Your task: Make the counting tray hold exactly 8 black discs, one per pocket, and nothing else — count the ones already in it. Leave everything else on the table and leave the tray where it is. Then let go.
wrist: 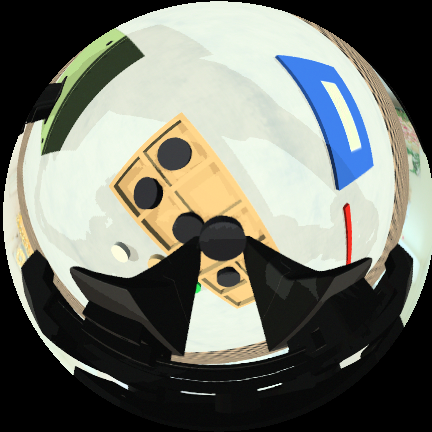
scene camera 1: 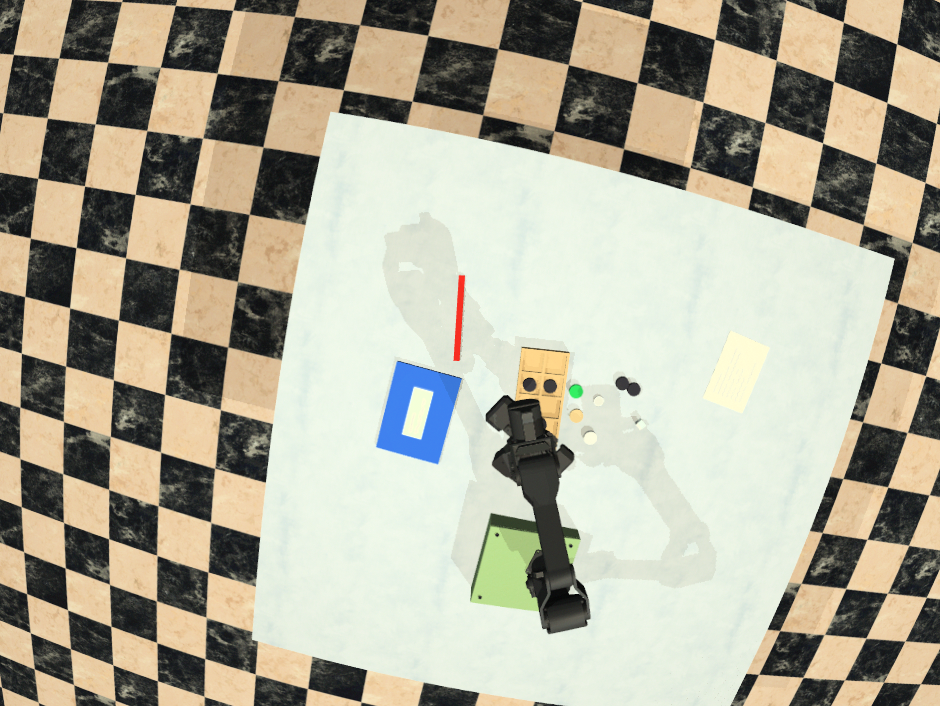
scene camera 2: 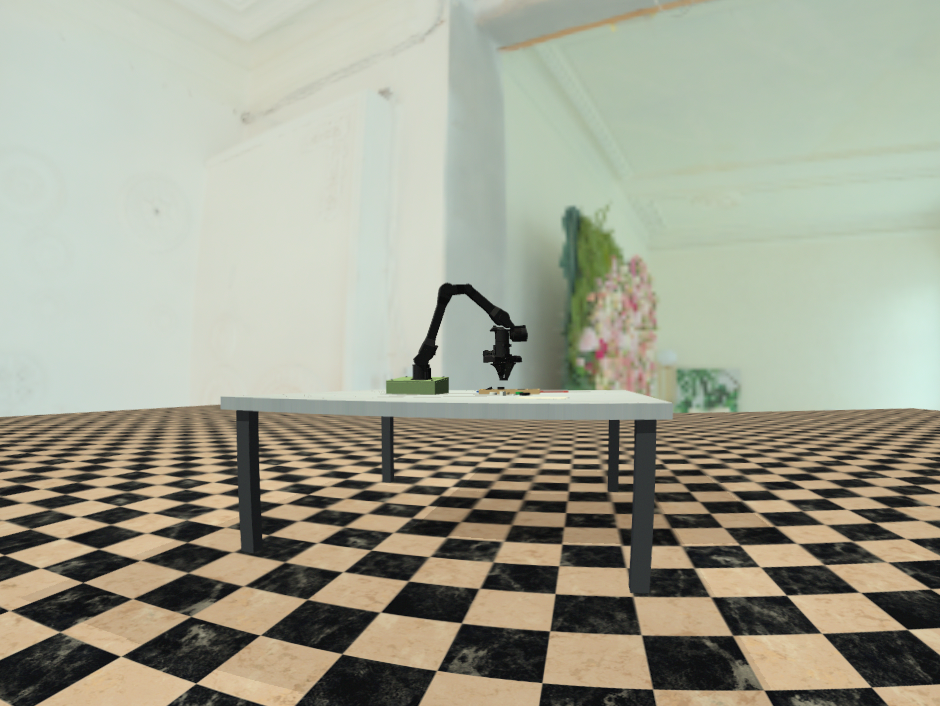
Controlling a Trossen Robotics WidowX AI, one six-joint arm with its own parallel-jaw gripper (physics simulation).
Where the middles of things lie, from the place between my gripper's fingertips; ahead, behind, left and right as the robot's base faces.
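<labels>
There's the tan counting tray [scene camera 1: 540, 364], and it's 1 cm to the right of my hand, 3 cm ahead of it and 4 cm below it.
</labels>
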